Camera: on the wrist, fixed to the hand. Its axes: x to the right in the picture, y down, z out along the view.
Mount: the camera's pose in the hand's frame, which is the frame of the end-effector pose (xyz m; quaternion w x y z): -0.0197 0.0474 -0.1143 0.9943 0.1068 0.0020 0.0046
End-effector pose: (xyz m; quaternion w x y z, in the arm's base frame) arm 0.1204 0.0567 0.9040 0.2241 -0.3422 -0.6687 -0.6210
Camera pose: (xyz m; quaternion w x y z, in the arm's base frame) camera 0.1541 -0.0595 0.9365 0.2635 -0.3181 -0.7291 -0.5456
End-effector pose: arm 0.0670 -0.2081 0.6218 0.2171 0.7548 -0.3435 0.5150
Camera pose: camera -0.0446 -0.1561 0.6452 0.1336 0.7710 -0.2896 0.5512
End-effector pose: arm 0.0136 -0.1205 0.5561 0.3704 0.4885 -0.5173 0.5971
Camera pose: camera -0.0493 -0.0163 0.5264 0.3144 0.5217 -0.4521 0.6516
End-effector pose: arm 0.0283 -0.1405 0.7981 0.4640 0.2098 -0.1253 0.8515
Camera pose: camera -0.0297 -0.1339 0.6872 0.4353 0.2559 -0.0337 0.8625
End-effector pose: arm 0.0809 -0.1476 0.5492 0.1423 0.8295 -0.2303 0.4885
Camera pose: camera -0.0371 -0.1306 0.5876 0.0511 0.8379 -0.1803 0.5126
